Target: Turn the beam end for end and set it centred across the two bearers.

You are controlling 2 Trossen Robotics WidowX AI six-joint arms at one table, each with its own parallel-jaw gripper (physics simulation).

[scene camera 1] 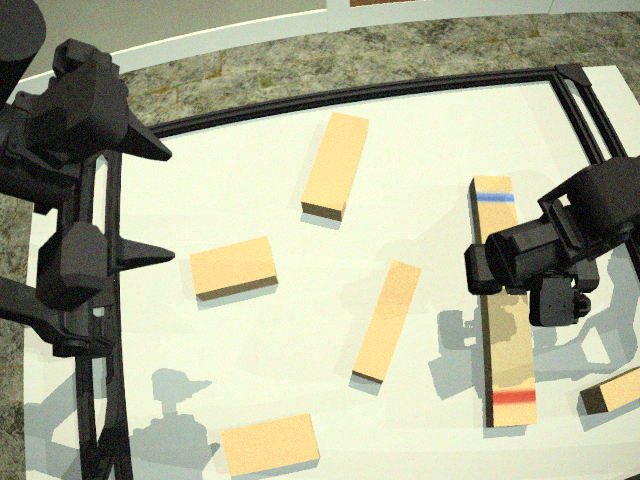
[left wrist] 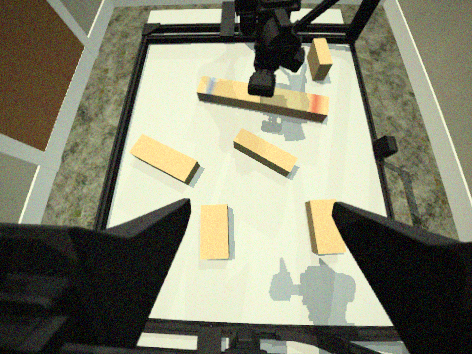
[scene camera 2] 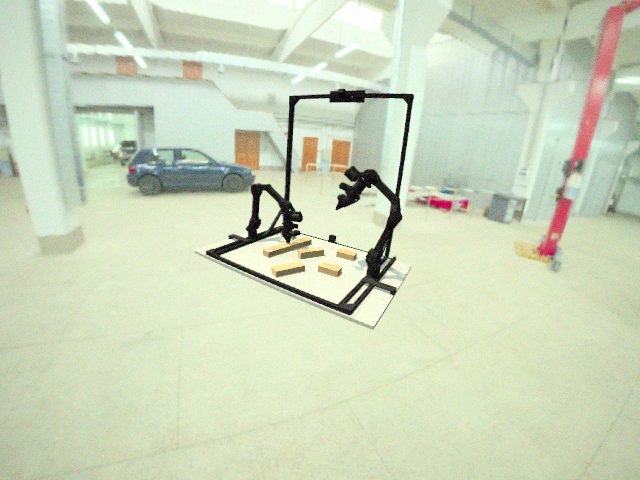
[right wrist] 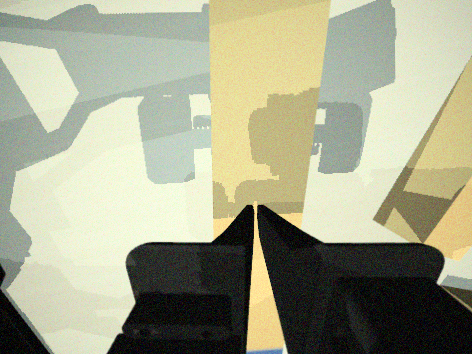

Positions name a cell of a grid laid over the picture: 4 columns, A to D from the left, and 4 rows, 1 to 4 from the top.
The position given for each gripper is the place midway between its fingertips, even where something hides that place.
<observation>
The left gripper (scene camera 1: B2) is open and holds nothing. The right gripper (scene camera 1: D3) is shut, with nothing in its grasp. Also in view: a long beam (scene camera 1: D4).
The long beam also shows in the left wrist view (left wrist: C2) and in the right wrist view (right wrist: C1). The left gripper also shows in the left wrist view (left wrist: C3). The right gripper is seen too in the left wrist view (left wrist: C2) and in the right wrist view (right wrist: C3).
</observation>
